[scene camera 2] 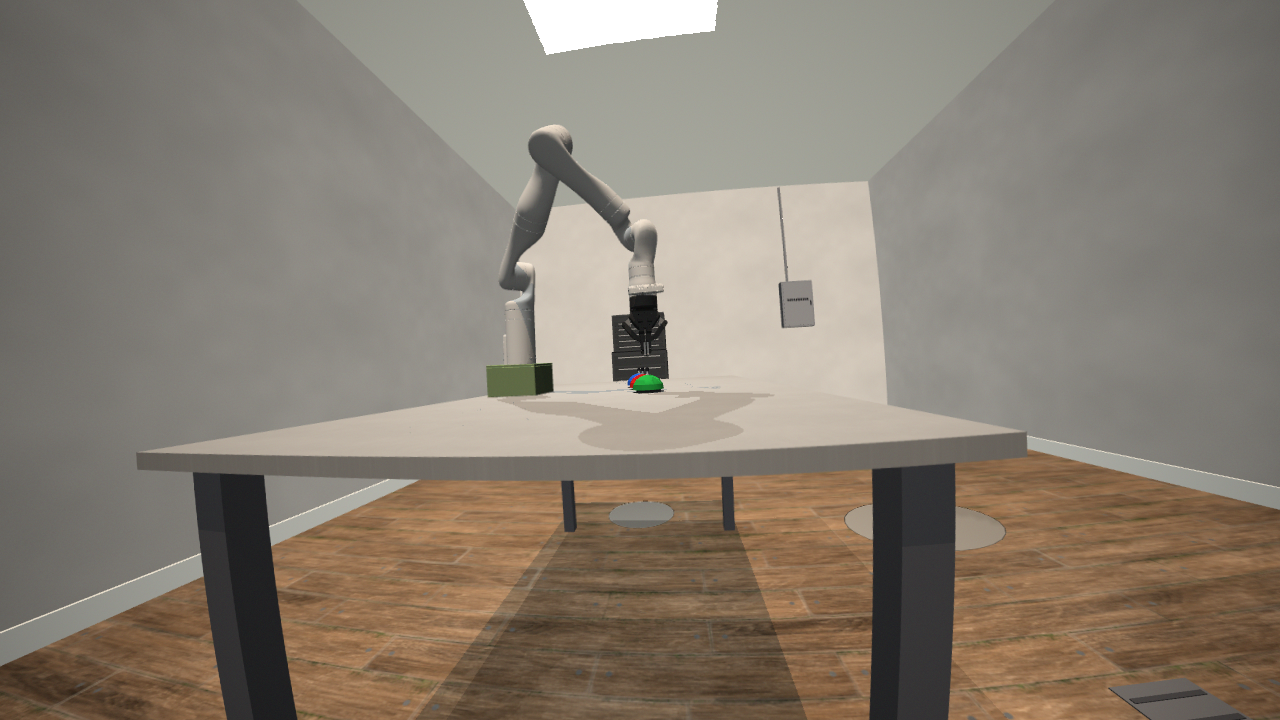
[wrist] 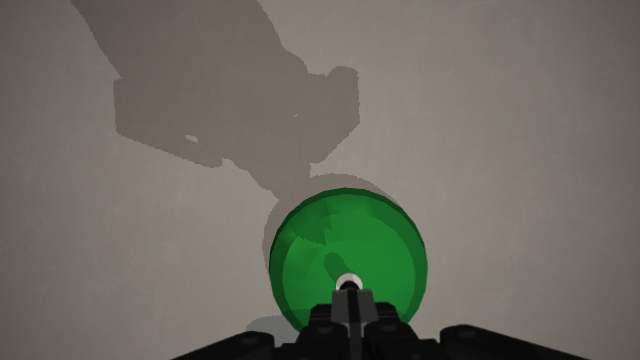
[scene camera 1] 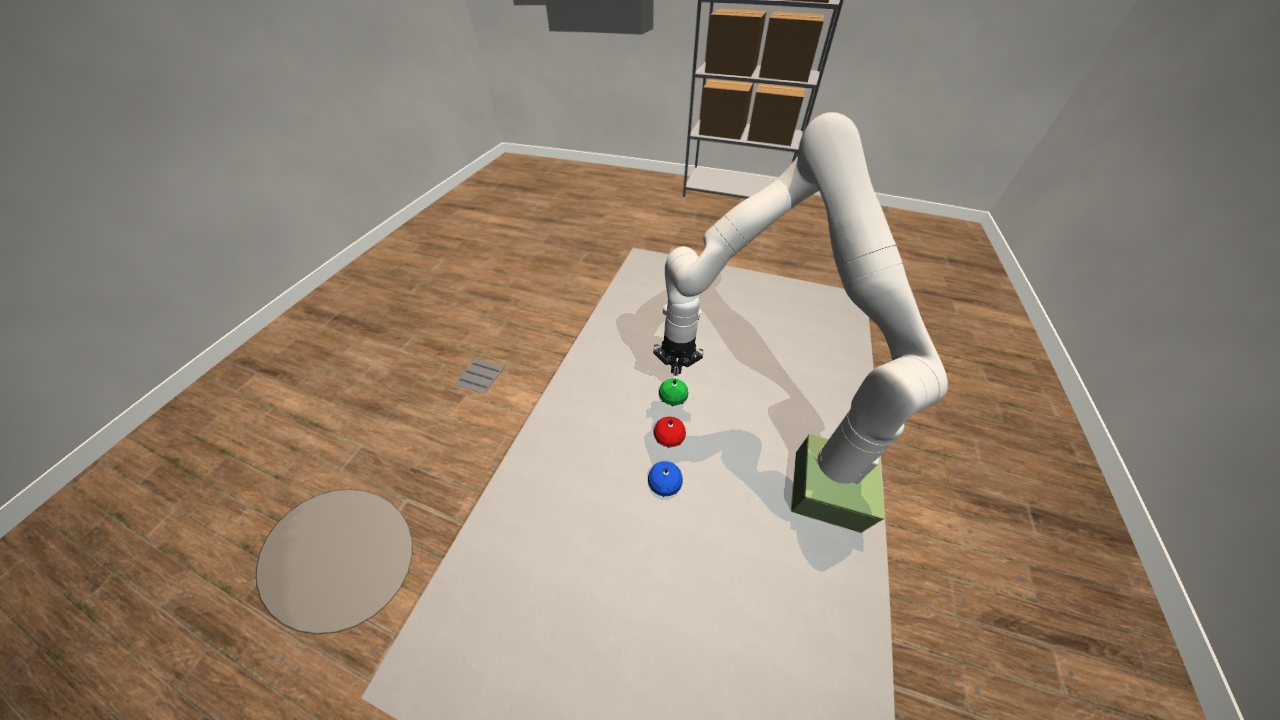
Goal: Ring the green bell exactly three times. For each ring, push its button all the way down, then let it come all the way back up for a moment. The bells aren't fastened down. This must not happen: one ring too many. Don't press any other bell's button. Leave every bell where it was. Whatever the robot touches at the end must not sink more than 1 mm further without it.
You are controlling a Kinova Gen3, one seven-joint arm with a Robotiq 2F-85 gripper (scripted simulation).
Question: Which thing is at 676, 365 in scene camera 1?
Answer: The gripper.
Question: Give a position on a green bell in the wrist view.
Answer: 342, 234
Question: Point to a blue bell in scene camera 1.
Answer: At 663, 481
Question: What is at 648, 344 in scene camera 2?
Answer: The gripper.
